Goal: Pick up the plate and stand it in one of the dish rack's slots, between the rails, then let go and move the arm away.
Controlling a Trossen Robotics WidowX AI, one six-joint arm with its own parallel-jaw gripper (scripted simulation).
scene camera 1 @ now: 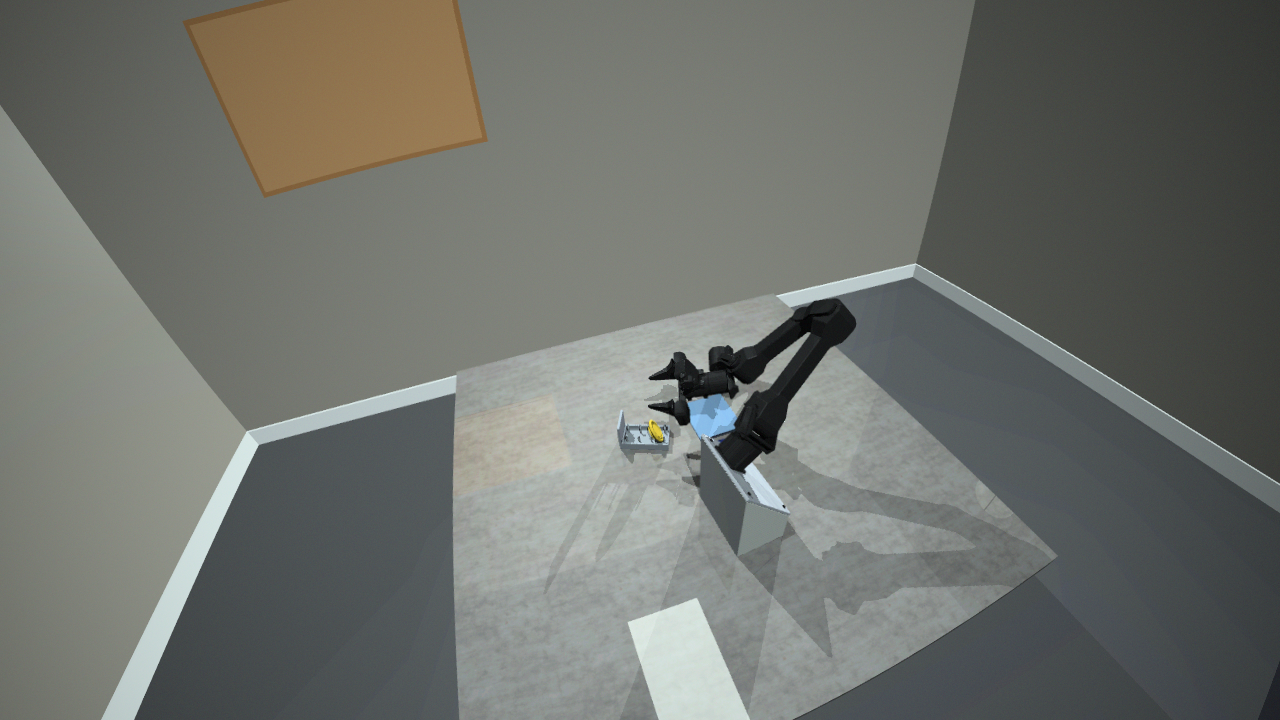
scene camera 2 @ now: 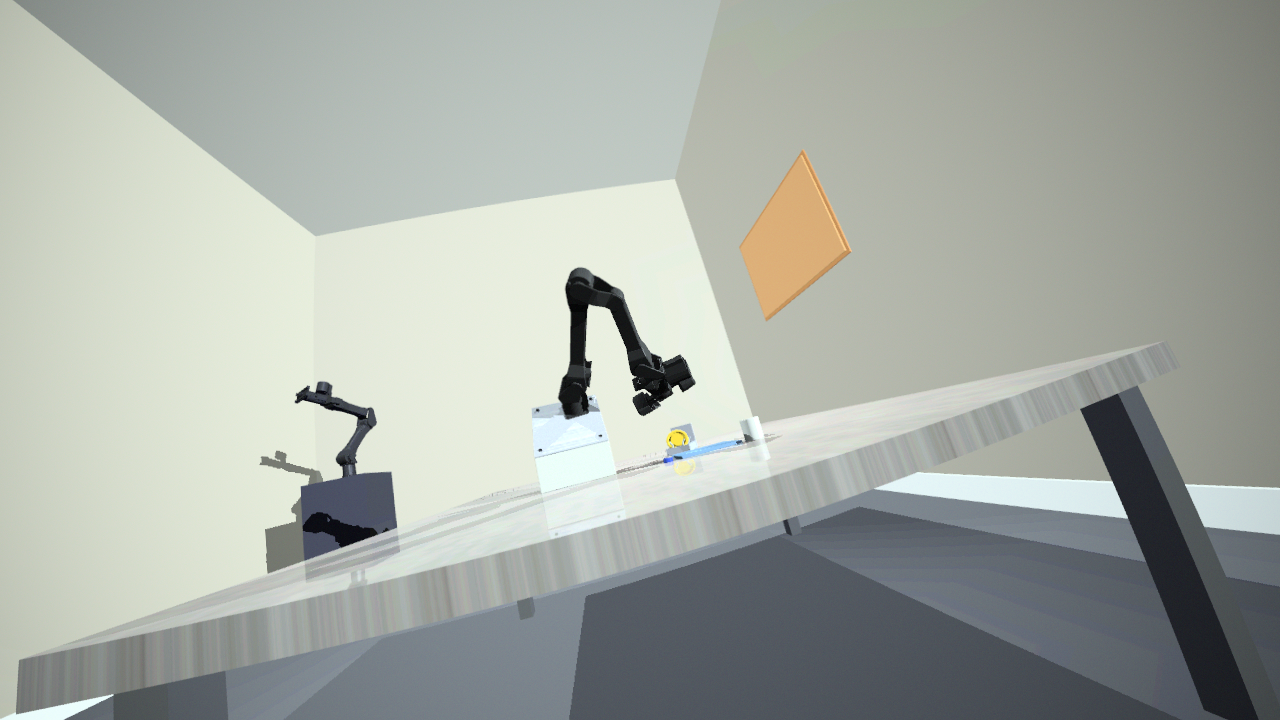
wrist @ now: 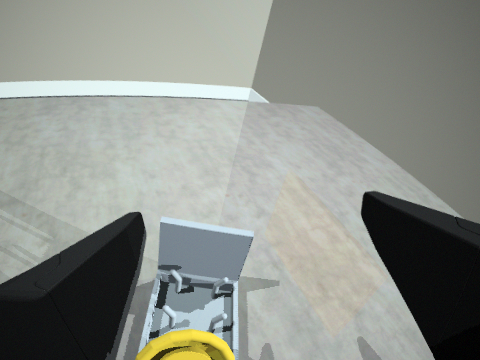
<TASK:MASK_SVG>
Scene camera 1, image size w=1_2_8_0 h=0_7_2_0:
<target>my gripper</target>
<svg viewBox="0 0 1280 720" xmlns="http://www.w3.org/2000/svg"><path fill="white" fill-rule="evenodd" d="M674 352L674 360L671 358L668 366L649 376L649 380L678 380L679 400L676 403L672 399L665 403L650 404L648 408L675 417L681 426L691 422L691 411L686 399L692 401L692 398L703 396L704 399L708 399L708 396L711 394L709 391L708 372L704 373L703 369L697 369L686 358L685 353Z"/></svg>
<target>grey dish rack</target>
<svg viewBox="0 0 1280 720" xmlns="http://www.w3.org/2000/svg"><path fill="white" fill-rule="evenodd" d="M620 411L617 426L620 449L669 450L670 426L659 426L663 433L663 441L660 442L651 436L648 430L649 425L625 425L623 410Z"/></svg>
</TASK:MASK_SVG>
